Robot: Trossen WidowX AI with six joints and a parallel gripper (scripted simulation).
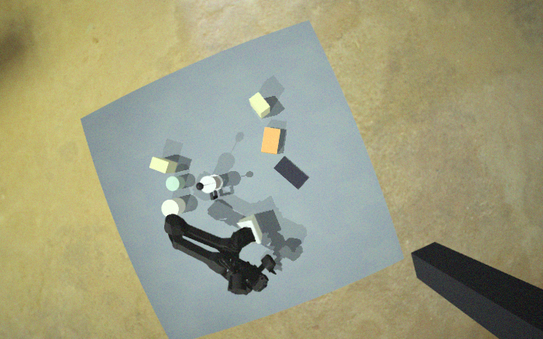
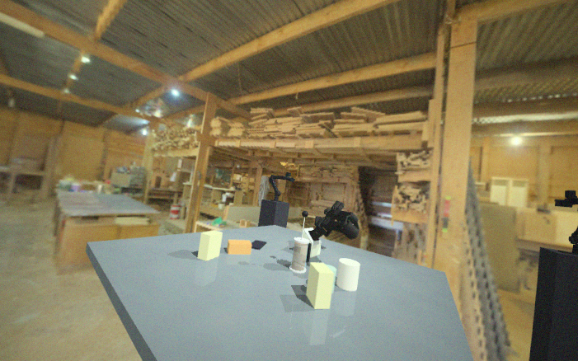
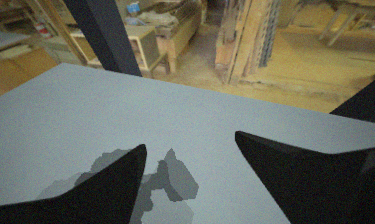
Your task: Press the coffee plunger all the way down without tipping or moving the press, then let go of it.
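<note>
My gripper tip is 46 cm short of the coffee press, 11 cm to the right of it and 1 cm above it. Also, from my gripper tip: orange block (57 cm ahead, 20 cm to the right, 11 cm below); then white cylinder (43 cm ahead, 32 cm to the left, 8 cm below).
</note>
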